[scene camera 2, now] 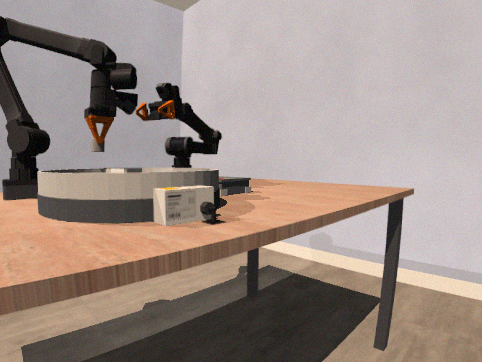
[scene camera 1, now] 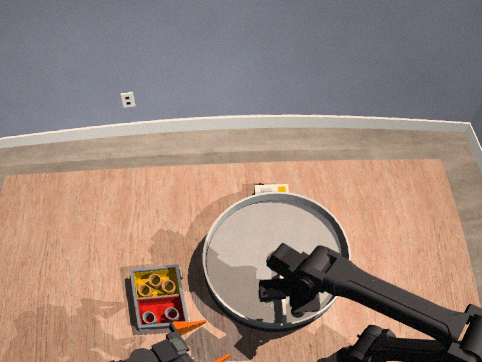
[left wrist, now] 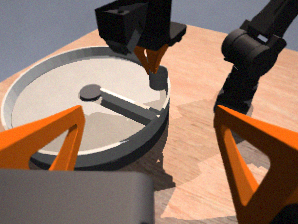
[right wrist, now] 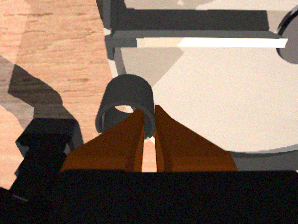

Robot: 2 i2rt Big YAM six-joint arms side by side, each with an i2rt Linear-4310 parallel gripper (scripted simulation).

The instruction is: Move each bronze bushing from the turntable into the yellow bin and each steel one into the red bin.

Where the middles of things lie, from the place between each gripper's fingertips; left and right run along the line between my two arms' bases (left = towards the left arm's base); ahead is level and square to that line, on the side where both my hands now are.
Right now my right hand [scene camera 2: 99, 143] is 36 cm to the right of the red bin [scene camera 1: 157, 306], 15 cm above it and 6 cm short of it. Round my right hand: turntable [scene camera 1: 240, 248] 17 cm ahead, 11 cm below, 1 cm to the left; then yellow bin [scene camera 1: 140, 278] 36 cm to the left, 15 cm below, 15 cm ahead.
My left hand is 27 cm above the red bin, 15 cm short of it and 14 cm to the right of it. Round my left hand: turntable: 26 cm ahead, 23 cm below, 21 cm to the right; then yellow bin: 27 cm below, 24 cm ahead, 14 cm to the left.
